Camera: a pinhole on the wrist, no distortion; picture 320 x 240 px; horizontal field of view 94.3 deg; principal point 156.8 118.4 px. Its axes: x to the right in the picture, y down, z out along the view. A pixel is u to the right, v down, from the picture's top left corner.
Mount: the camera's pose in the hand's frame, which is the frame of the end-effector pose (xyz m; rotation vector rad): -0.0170 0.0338 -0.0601 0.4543 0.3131 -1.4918
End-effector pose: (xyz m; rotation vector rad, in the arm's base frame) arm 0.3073 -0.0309 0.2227 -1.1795 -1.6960 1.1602
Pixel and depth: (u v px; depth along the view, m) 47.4 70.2 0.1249
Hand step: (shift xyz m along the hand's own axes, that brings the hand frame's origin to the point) -0.0727 0.0549 0.0888
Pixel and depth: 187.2 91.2 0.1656
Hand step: -0.0577 -0.0751 0.0663
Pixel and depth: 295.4 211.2 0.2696
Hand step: 0.1461 -0.3123 0.0745
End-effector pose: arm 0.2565 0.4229 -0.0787 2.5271 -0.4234 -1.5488
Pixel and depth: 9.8 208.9 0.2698
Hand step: 0.1091 0.1445 0.3182
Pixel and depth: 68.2 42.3 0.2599
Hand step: -0.1793 0.0446 0.2279
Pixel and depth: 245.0 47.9 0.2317
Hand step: -0.1355 -0.1994 0.0677
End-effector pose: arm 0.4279 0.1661 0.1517 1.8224 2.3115 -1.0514
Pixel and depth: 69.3 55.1 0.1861
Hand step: -0.1171 0.0406 0.1470
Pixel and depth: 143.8 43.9 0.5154
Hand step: -0.3167 -0.1758 0.3881
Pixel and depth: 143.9 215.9 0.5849
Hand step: 0.3174 -0.1910 0.5143
